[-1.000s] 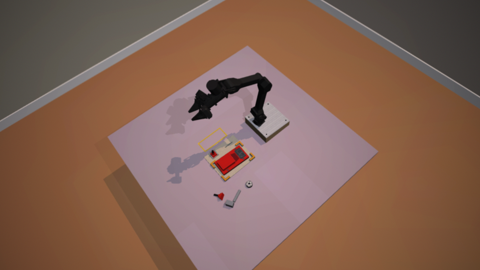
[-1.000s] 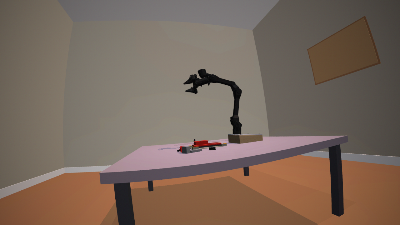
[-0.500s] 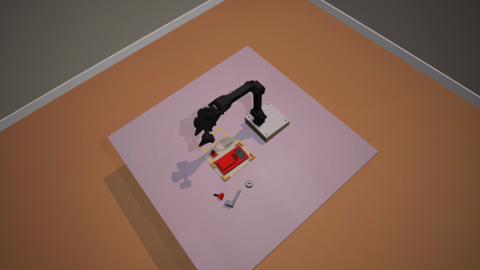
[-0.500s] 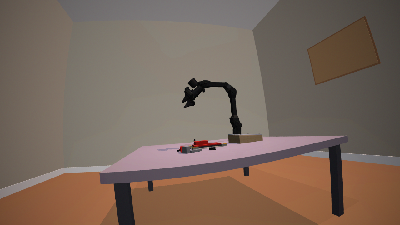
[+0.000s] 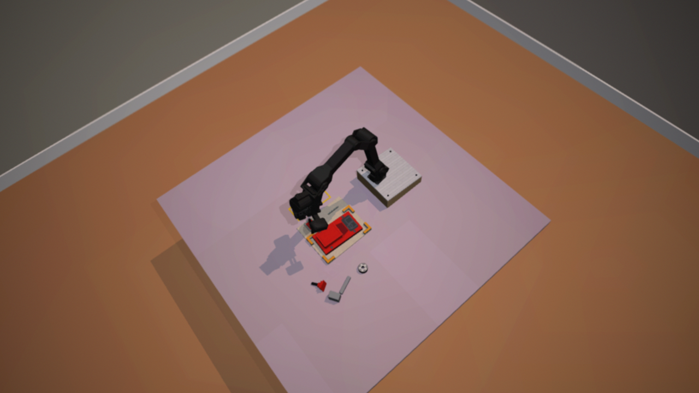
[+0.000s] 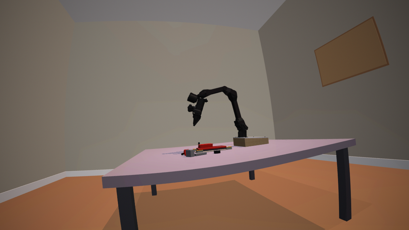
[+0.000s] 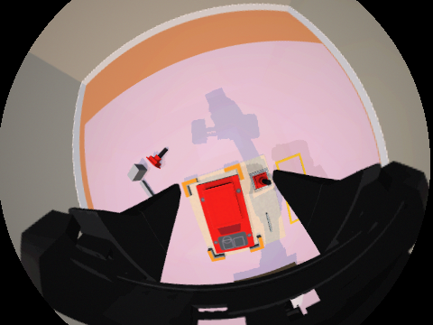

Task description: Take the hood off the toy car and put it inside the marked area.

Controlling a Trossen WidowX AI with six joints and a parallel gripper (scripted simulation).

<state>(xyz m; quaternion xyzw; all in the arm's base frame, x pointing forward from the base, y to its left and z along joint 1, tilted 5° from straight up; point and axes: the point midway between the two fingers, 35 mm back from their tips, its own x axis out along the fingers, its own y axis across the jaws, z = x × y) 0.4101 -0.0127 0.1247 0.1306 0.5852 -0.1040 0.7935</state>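
Right now my gripper tip is 6 cm past the red hood, 4 cm to the right of it and 15 cm above it. Also, from my gripper tip: wheel (6 cm behind, 24 cm to the left, 19 cm below).
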